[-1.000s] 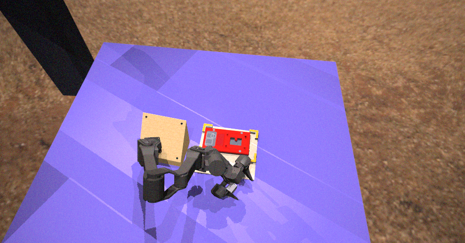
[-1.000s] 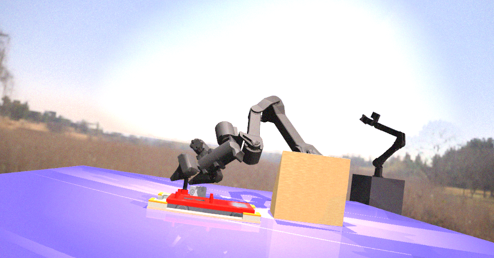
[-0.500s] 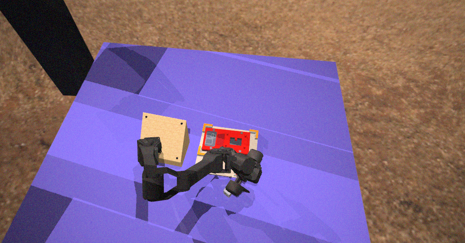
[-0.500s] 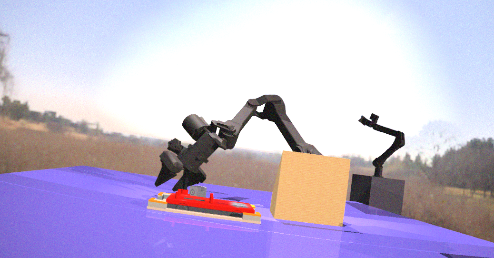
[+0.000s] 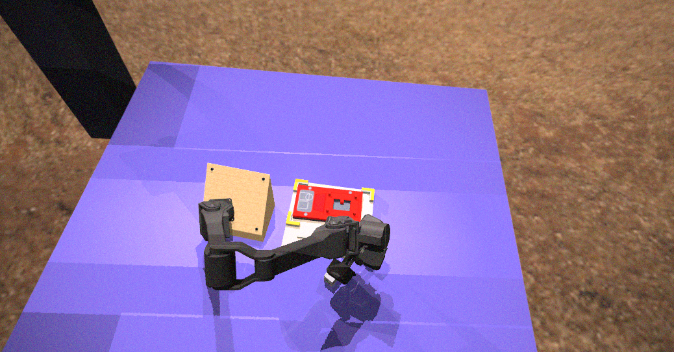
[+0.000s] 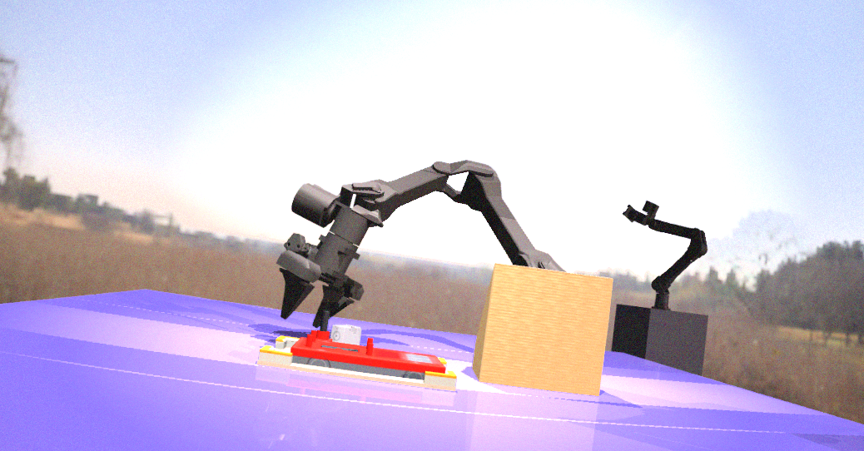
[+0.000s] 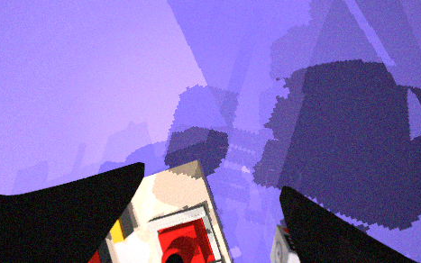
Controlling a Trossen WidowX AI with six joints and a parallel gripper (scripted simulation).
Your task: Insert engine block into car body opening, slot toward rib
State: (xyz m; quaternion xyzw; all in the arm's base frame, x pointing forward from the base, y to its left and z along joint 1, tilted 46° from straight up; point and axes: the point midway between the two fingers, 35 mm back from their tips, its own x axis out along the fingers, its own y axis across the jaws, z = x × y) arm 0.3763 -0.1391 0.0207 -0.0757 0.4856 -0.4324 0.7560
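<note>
The grey engine block lies 8 cm behind my gripper tip, 3 cm to the right of it and 1 cm below it. The rest, counted from my gripper tip: black peg (4 cm behind, 5 cm to the left); then beige base plate (9 cm behind, 15 cm to the left, 2 cm below).
</note>
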